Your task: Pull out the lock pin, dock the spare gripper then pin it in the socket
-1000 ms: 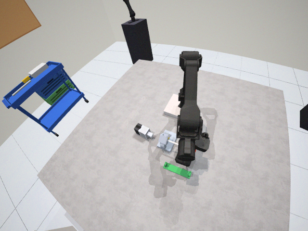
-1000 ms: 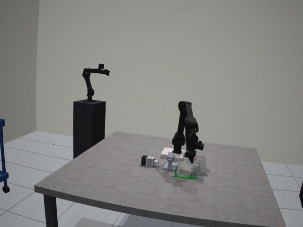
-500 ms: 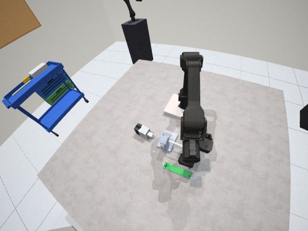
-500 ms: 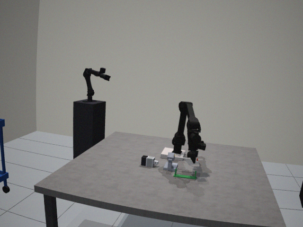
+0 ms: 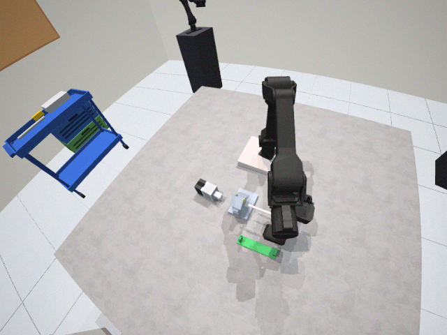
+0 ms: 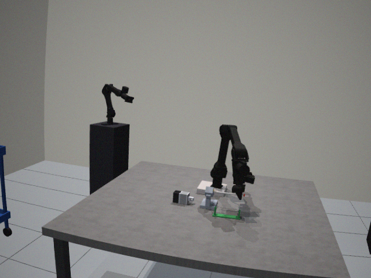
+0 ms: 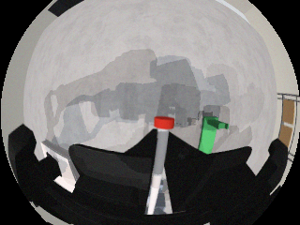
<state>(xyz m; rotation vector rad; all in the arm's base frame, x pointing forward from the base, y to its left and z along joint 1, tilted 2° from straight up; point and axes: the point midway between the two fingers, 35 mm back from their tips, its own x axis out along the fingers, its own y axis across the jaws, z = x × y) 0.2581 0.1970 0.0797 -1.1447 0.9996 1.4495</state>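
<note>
The green cradle is 110 mm ahead of my gripper tip, 40 mm to the right of it and 40 mm below it. The rest, counted from my gripper tip: mount 160 mm to the right, 20 mm ahead, 10 mm below; then spare gripper 300 mm to the right, 40 mm below, 30 mm ahead.
</note>
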